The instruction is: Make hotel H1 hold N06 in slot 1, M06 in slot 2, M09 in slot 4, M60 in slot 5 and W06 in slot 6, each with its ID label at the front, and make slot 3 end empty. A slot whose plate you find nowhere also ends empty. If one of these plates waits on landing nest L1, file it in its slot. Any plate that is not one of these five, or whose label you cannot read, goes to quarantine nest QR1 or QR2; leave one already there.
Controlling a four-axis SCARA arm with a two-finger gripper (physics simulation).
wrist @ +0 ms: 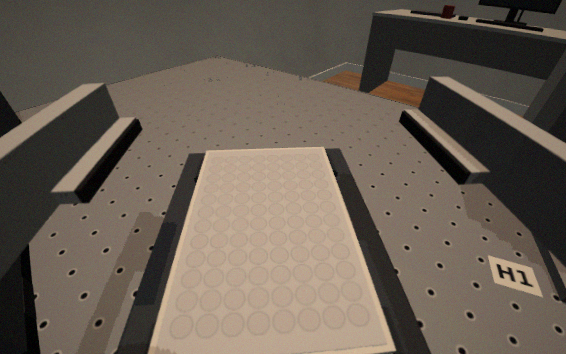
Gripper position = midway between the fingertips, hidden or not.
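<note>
Visible: an H1 tag (506, 273) and a pale plate W06 (268, 251), together with my gripper (274, 100).
</note>
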